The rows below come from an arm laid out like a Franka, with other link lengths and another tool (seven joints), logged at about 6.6 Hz.
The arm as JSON. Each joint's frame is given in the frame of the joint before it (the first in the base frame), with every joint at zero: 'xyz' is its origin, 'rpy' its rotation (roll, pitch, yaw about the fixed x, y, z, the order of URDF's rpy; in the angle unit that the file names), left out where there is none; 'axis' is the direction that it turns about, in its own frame. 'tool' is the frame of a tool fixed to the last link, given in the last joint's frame.
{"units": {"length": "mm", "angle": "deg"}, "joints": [
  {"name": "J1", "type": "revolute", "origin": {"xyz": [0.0, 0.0, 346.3]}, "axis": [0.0, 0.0, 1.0]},
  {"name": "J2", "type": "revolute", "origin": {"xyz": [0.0, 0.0, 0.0], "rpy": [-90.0, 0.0, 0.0]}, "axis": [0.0, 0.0, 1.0]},
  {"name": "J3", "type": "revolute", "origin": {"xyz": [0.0, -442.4, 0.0], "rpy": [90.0, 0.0, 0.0]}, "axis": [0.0, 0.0, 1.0]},
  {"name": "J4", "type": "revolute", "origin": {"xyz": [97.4, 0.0, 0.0], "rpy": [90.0, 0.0, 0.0]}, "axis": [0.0, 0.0, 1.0]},
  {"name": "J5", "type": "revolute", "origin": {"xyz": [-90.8, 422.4, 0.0], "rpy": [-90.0, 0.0, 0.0]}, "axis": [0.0, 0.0, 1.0]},
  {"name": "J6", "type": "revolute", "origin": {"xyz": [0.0, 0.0, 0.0], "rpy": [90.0, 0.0, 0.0]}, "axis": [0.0, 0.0, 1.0]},
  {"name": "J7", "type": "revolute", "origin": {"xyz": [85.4, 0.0, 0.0], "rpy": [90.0, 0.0, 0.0]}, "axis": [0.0, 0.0, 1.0]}
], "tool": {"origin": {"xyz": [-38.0, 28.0, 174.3], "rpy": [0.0, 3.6, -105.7]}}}
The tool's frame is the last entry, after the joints.
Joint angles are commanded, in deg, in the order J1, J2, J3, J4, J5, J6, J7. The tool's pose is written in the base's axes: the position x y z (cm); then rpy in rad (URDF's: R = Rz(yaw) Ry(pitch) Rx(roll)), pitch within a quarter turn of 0, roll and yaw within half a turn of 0. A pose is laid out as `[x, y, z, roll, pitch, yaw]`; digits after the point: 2 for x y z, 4 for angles.
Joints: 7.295, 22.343, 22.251, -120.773, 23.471, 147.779, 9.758
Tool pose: [55.96, 31.21, 28.07, 3.0818, -0.4453, 1.8320]
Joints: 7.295, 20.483, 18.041, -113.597, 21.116, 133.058, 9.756
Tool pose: [58.78, 28.35, 33.46, -3.1155, -0.4384, 1.8363]
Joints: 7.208, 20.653, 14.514, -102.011, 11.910, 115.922, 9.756
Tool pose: [62.80, 24.18, 40.26, -3.0410, -0.3380, 1.9210]
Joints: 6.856, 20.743, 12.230, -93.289, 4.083, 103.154, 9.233
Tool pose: [65.04, 19.56, 46.01, -2.9710, -0.2222, 1.9632]
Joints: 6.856, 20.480, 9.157, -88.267, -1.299, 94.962, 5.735
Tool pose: [66.20, 14.51, 49.85, -2.9132, -0.1354, 2.0028]
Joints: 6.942, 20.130, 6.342, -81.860, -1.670, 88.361, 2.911
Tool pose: [67.07, 11.37, 54.98, -2.9122, -0.1222, 2.0050]
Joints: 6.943, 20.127, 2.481, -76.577, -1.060, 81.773, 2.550
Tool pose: [67.01, 7.57, 58.90, -2.8857, -0.1160, 1.9409]
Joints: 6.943, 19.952, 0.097, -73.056, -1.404, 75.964, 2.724
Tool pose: [66.09, 5.06, 61.79, -2.8448, -0.1026, 1.8930]
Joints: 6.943, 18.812, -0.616, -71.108, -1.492, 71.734, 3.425
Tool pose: [64.55, 4.24, 64.60, -2.8237, -0.0972, 1.8656]
